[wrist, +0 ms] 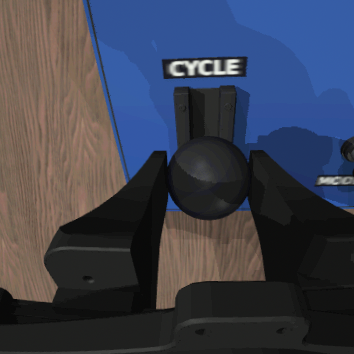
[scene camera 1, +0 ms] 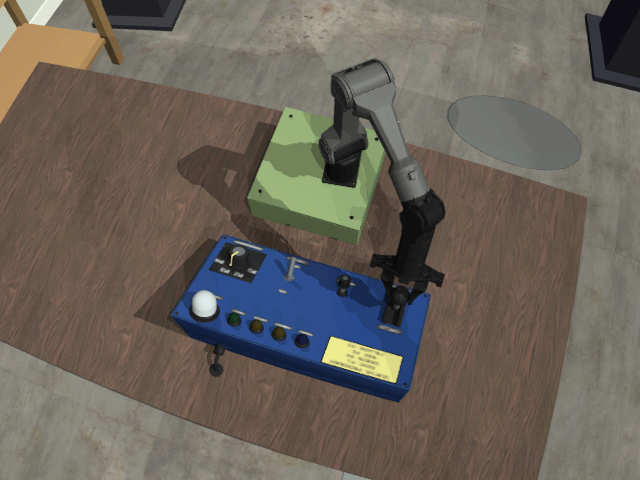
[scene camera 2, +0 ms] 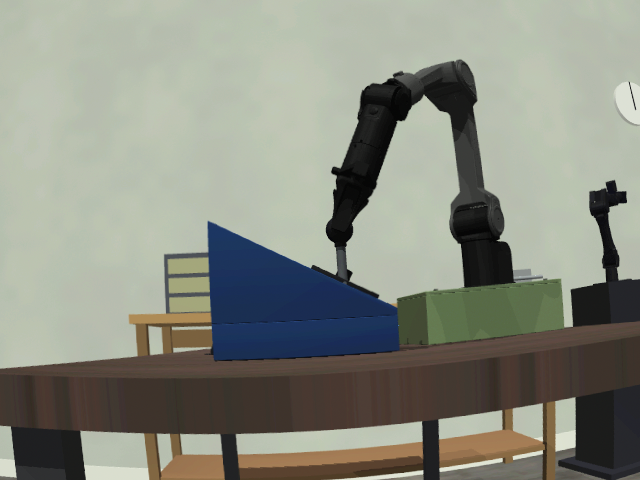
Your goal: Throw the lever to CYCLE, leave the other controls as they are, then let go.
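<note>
My gripper point(scene camera 2: 336, 233), point(wrist: 207, 166), point(scene camera 1: 399, 298) is in view, and there's a lever point(scene camera 2: 340, 239), point(wrist: 208, 177) too.
</note>
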